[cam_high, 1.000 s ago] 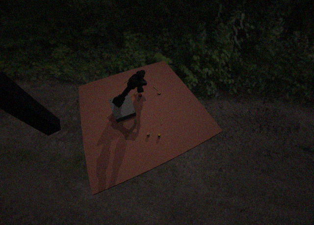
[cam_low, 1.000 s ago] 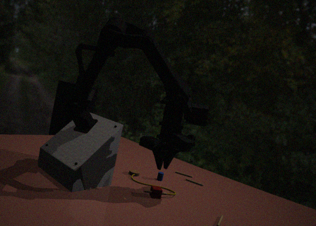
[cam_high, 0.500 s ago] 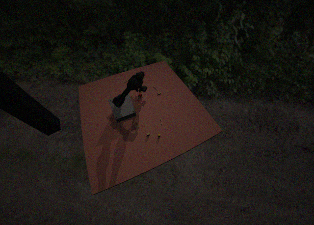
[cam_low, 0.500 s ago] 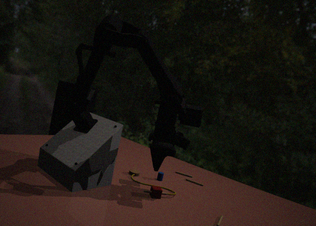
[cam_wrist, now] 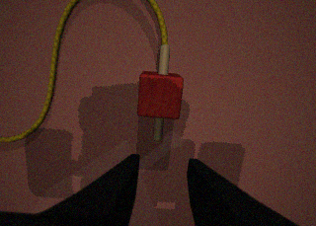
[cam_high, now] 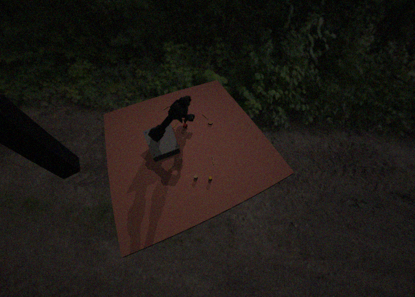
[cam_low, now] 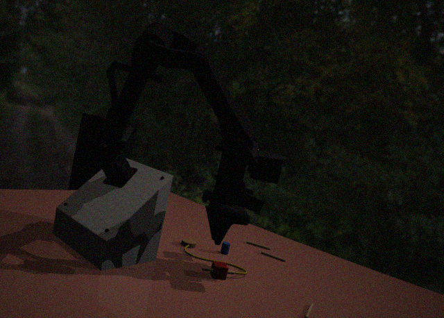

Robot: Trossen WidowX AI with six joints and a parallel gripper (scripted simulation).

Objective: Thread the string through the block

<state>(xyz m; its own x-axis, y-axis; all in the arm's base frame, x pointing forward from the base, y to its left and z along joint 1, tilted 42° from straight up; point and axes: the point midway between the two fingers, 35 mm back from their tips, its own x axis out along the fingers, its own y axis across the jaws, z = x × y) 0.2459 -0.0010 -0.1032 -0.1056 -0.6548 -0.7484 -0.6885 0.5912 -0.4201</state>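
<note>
The small red block lies 7 cm below my gripper tip, 2 cm to the left of it and 2 cm ahead of it. From my gripper tip the other things lie so: thin wooden stick: 7 cm below, 3 cm to the left, 3 cm ahead; flat piece: 14 cm behind, 12 cm to the left, 8 cm below.
</note>
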